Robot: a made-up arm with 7 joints. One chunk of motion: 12 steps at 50 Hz.
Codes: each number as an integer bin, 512 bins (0 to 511) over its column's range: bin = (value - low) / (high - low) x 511, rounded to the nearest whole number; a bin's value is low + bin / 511 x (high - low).
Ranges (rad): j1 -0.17..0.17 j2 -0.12..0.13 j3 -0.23..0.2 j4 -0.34..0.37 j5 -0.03..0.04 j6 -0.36..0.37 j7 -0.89..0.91
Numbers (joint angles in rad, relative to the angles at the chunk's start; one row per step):
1: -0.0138 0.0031 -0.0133 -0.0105 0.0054 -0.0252 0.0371
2: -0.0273 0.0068 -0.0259 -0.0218 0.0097 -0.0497 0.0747
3: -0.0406 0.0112 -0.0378 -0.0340 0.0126 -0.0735 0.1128
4: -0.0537 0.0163 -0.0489 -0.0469 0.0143 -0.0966 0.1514
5: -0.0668 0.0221 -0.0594 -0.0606 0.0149 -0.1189 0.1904
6: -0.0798 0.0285 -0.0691 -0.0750 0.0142 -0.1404 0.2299
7: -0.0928 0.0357 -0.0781 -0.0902 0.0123 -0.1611 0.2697
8: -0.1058 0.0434 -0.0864 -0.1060 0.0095 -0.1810 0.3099
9: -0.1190 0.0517 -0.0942 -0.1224 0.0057 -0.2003 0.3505
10: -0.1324 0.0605 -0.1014 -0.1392 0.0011 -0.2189 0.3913
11: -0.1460 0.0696 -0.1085 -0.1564 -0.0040 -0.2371 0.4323
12: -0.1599 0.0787 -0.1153 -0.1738 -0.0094 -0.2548 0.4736
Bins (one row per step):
1: 235 252 258 237 258 234 263
2: 214 259 243 229 290 217 274
3: 194 268 228 220 311 201 285
4: 175 279 215 211 323 184 296
5: 155 290 203 201 328 169 307
6: 136 304 191 191 323 154 318
7: 116 318 181 180 309 139 329
8: 96 334 171 168 288 125 341
9: 77 351 161 157 261 112 352
10: 57 369 153 145 227 99 364
11: 36 388 144 132 190 86 375
12: 15 406 136 120 150 74 387

